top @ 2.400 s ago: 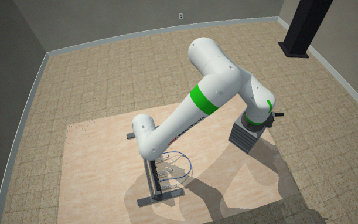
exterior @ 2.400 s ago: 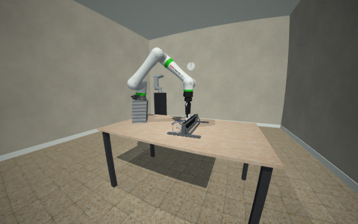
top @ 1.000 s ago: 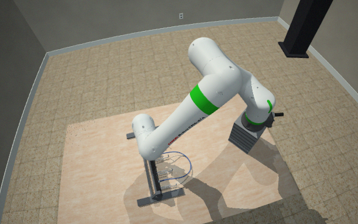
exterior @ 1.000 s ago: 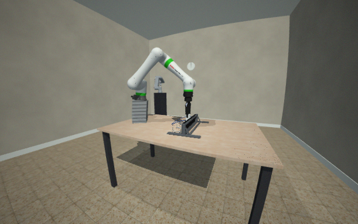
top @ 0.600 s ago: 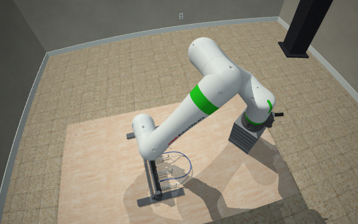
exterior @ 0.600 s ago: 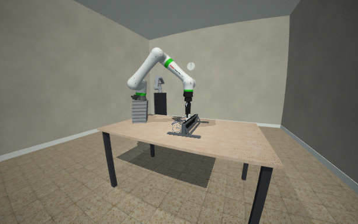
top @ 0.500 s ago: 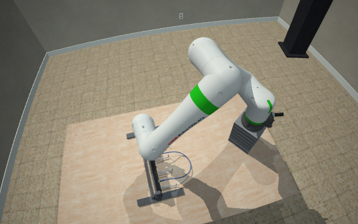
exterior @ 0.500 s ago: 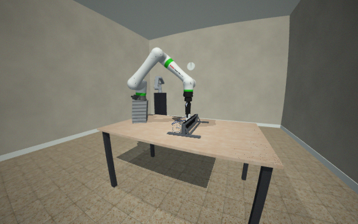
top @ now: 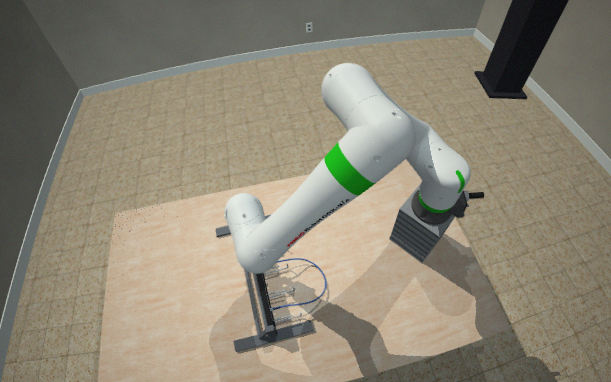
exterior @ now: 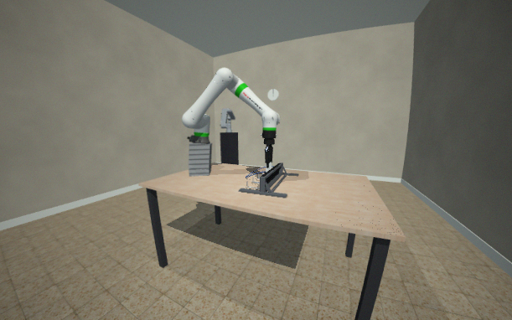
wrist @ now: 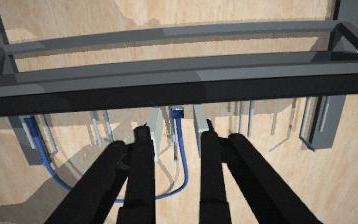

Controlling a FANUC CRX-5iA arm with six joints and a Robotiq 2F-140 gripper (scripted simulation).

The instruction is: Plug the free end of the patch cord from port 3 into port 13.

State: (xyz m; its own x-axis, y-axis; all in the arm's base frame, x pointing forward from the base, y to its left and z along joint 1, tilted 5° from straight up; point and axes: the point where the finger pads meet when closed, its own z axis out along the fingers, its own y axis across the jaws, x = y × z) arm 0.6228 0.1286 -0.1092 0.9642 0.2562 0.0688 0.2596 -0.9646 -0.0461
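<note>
My gripper is now 10 mm short of the free-end plug and 30 mm above it.
</note>
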